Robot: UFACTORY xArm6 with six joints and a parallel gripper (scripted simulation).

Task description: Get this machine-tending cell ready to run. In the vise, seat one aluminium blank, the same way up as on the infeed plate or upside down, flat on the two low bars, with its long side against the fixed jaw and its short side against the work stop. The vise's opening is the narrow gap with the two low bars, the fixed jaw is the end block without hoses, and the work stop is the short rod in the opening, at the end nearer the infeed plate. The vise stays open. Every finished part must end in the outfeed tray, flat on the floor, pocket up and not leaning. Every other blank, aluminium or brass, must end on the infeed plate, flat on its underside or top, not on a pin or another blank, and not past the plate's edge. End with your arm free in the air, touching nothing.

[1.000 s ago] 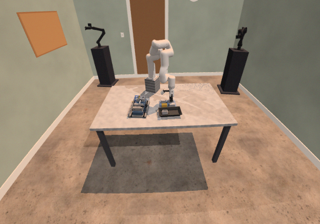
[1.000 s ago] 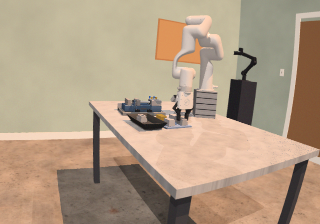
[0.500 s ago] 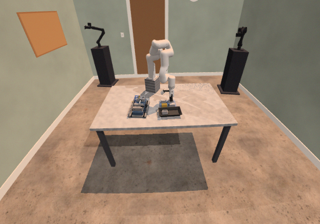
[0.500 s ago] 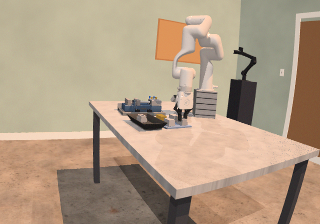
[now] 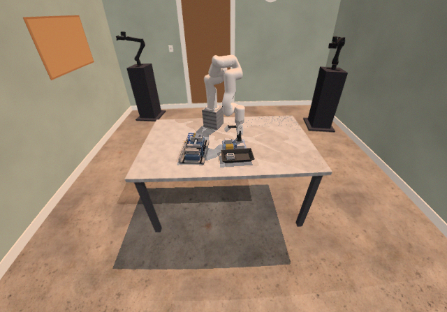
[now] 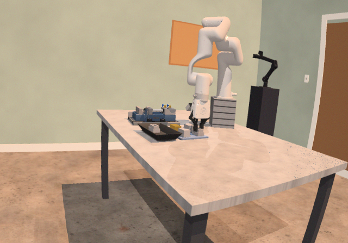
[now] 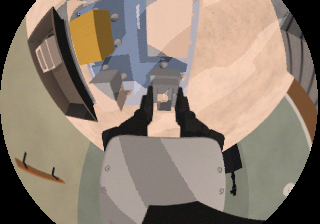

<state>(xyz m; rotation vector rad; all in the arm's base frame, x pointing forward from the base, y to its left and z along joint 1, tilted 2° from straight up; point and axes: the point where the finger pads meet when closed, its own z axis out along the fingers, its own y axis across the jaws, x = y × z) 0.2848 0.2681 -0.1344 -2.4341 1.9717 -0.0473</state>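
The brass blank is 11 cm ahead of my hand, 7 cm to the right of it and 2 cm below it. From my hand the other things lie so: blue vise: 17 cm ahead, 34 cm to the right, 1 cm below.
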